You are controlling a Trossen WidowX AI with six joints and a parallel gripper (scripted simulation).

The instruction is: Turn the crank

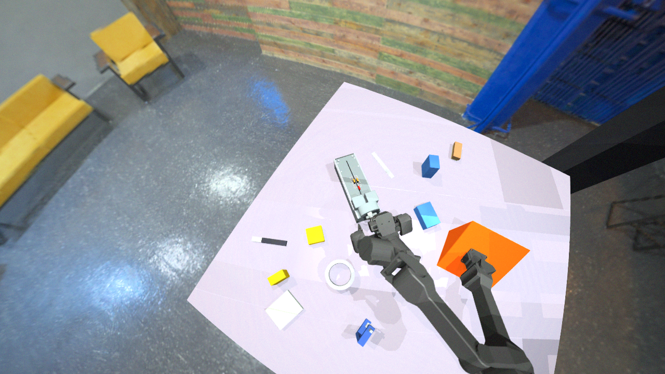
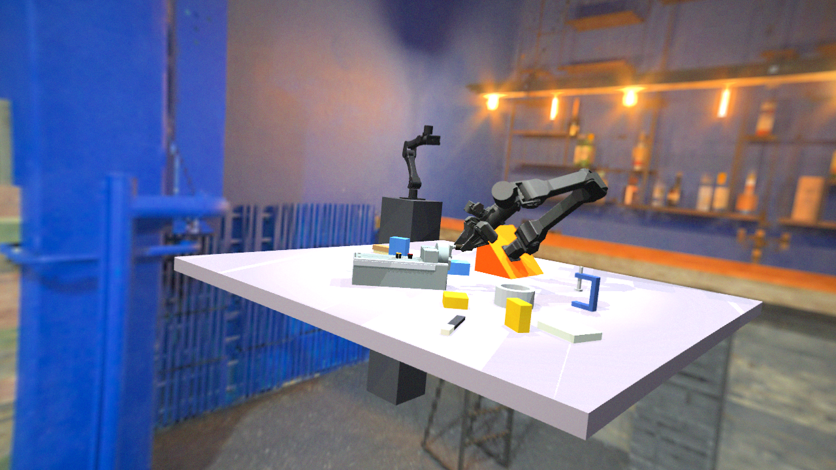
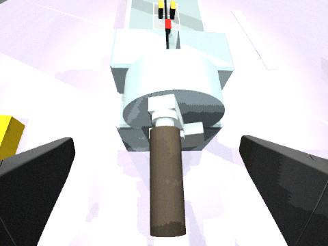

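Now: the brown crank handle 20 mm behind my gripper tip and 10 mm to the left of it. Also, from my gripper tip: metal strip 280 mm to the right, 120 mm below, 60 mm ahead; blue clamp 320 mm to the left, 150 mm behind, 60 mm below; red pointer 100 mm to the right, 90 mm ahead, 30 mm below.
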